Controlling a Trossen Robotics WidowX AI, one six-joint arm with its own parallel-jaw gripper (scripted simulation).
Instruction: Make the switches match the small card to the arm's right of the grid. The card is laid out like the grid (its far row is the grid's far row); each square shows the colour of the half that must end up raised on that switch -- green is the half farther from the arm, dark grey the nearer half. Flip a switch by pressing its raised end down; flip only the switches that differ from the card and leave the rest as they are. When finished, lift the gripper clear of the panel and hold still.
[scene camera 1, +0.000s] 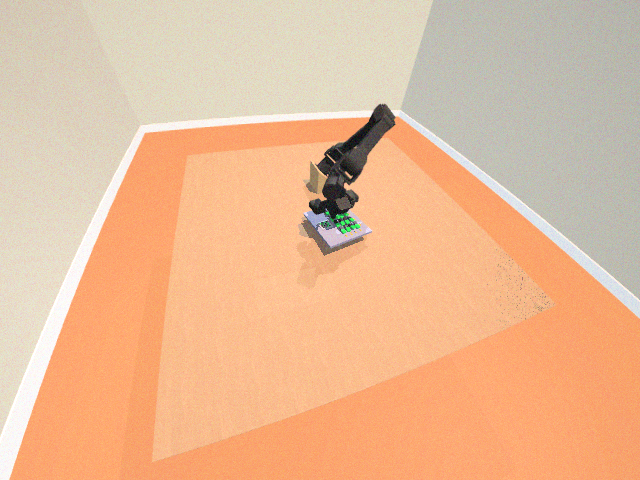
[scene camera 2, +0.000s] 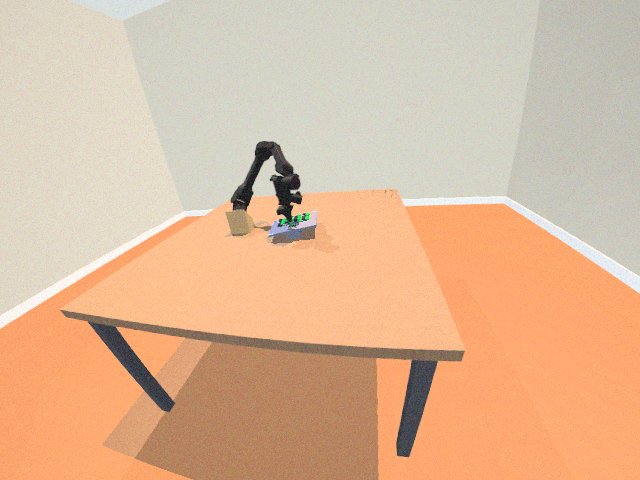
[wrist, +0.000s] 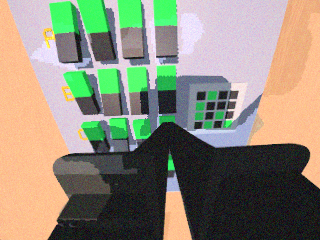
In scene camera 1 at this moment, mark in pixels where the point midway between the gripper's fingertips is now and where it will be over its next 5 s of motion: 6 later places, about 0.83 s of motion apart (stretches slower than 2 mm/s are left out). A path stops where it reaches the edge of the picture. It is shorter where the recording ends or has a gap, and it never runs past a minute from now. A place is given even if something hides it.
The gripper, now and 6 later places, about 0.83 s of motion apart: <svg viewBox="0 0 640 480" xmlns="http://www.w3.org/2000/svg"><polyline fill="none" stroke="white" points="332,218 335,198 334,206 334,207 334,208 334,197 332,208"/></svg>
